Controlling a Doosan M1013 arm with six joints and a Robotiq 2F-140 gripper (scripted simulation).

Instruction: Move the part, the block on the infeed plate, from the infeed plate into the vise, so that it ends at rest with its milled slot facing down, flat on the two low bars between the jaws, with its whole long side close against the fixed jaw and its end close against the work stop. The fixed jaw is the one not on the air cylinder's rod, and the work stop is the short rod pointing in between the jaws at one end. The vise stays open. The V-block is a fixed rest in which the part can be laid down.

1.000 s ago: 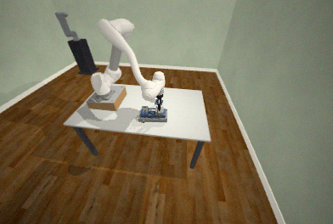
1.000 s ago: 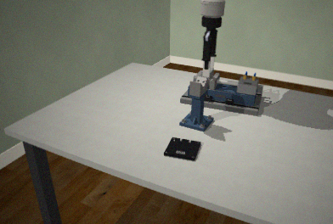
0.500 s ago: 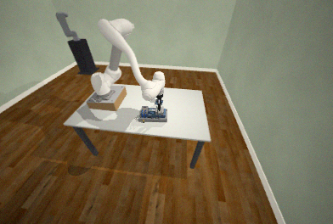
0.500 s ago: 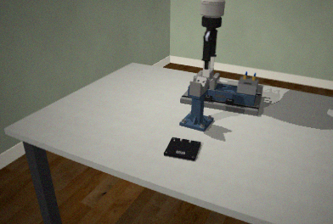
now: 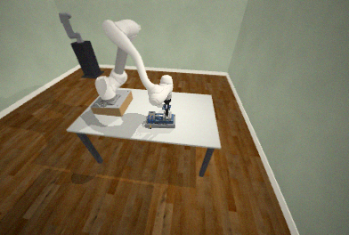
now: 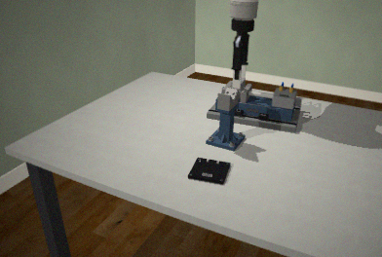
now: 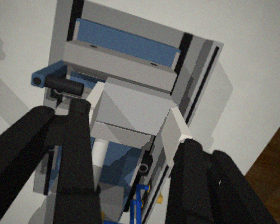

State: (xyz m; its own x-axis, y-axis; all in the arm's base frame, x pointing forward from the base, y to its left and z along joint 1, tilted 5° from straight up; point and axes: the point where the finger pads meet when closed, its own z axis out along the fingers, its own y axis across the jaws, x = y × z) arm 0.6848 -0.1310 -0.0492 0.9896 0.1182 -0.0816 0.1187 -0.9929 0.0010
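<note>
Now: hand 30 mm above the part. The rest, counted from my hand: cylinder rod (90 mm behind, 50 mm below, 10 mm to the left); then fixed jaw (50 mm below, 30 mm ahead, 20 mm to the left); then work stop (70 mm to the left, 30 mm below, 10 mm behind).
</note>
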